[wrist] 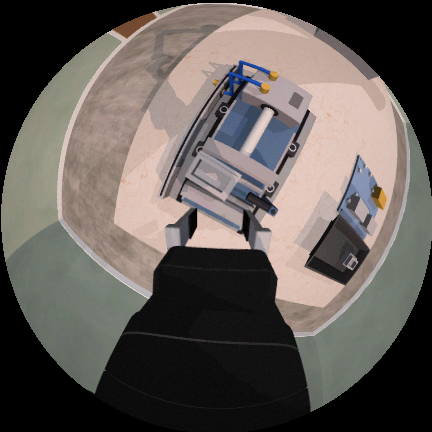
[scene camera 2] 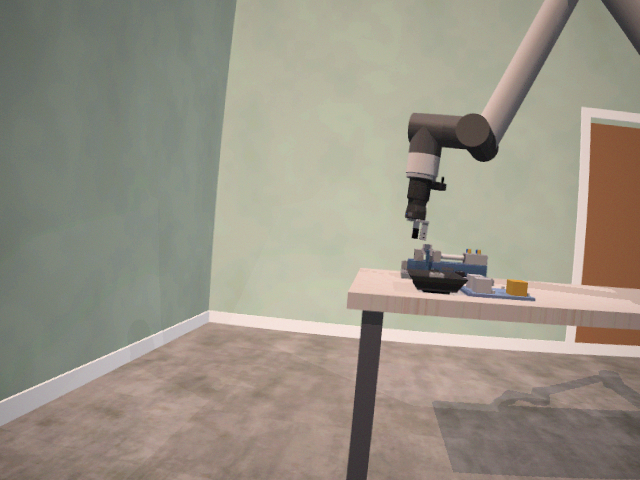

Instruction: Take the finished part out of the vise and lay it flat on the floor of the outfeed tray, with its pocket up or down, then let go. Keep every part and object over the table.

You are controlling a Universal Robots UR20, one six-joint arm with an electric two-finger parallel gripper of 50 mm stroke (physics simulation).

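Places are measured from the arm's base along level axes (x ahead, y down, z left), in metres.
Pixels of known places: gripper, fingertip midpoint: (wrist: 219, 218) (scene camera 2: 418, 239).
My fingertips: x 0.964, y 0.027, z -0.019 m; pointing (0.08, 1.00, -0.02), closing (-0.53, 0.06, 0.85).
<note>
Behind a point stands the place of what it marks.
The finished part (wrist: 213, 176) @(y 0.056, x 0.933, z -0.051 m), a light grey rectangular block with an open pocket facing up, sits at the jaws of the blue and grey vise (wrist: 232, 125) @(y 0.097, x 0.855, z -0.074 m) (scene camera 2: 449, 267) @(y 0.111, x 0.852, z 0.016 m). In the scene view it is too small to tell from the jaws. My gripper (wrist: 219, 218) @(y 0.027, x 0.964, z -0.019 m) (scene camera 2: 419, 235) @(y 0.027, x 0.964, z -0.019 m) is open with nothing between its fingers. It hangs above the vise's jaw end, clear of the part. The black outfeed tray (wrist: 327, 245) @(y 0.144, x 0.909, z 0.254 m) (scene camera 2: 438, 282) @(y 0.127, x 0.882, z 0.430 m) stands apart from the vise, on the right in the wrist view. A small grey square piece (wrist: 351, 261) @(y 0.124, x 0.886, z 0.380 m) lies in it.
A blue plate (wrist: 367, 172) @(y 0.148, x 0.668, z 0.251 m) (scene camera 2: 498, 295) @(y 0.149, x 0.732, z 0.393 m) beside the tray carries a grey block (wrist: 358, 210) (scene camera 2: 479, 284) and a yellow block (wrist: 379, 197) @(y 0.113, x 0.693, z 0.315 m) (scene camera 2: 516, 287) @(y 0.127, x 0.685, z 0.368 m). A black handle (wrist: 260, 202) @(y 0.061, x 0.927, z 0.017 m) sticks out beside the part. Blue tubes (wrist: 250, 80) @(y 0.047, x 0.791, z -0.086 m) rise at the vise's far end.
</note>
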